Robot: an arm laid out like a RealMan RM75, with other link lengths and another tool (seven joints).
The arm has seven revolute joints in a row. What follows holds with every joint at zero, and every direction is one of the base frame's.
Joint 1 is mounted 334.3 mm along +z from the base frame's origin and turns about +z.
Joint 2 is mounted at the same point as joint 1 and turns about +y.
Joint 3 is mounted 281.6 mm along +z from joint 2 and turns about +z.
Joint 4 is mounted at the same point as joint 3 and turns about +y.
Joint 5 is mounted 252 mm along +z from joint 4 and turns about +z.
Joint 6 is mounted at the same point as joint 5 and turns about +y.
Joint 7 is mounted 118.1 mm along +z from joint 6 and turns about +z.
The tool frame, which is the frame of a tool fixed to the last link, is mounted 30 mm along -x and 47 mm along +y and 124 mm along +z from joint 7; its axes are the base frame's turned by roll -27.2, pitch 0 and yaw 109.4 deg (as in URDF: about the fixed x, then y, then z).
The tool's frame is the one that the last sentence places.
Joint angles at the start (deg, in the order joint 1, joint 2, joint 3, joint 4, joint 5, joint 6, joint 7): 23.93, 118.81, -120.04, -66.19, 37.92, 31.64, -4.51
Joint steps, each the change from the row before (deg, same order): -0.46, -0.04, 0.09, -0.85, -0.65, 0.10, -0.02; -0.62, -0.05, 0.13, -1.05, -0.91, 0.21, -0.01; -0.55, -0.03, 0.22, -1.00, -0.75, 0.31, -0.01; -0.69, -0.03, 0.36, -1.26, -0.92, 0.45, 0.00; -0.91, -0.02, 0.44, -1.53, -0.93, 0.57, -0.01
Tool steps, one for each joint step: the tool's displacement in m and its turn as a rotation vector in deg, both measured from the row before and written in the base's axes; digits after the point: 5 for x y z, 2 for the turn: -0.00177, -0.00022, 0.00203, 0.30, -0.04, 0.50; -0.00134, -0.00042, 0.00258, 0.36, -0.17, 0.57; -0.00152, -0.00012, 0.00271, 0.32, -0.09, 0.41; -0.00176, 0.00021, 0.00380, 0.45, -0.10, 0.42; -0.00191, -0.00010, 0.00465, 0.51, 0.00, 0.32
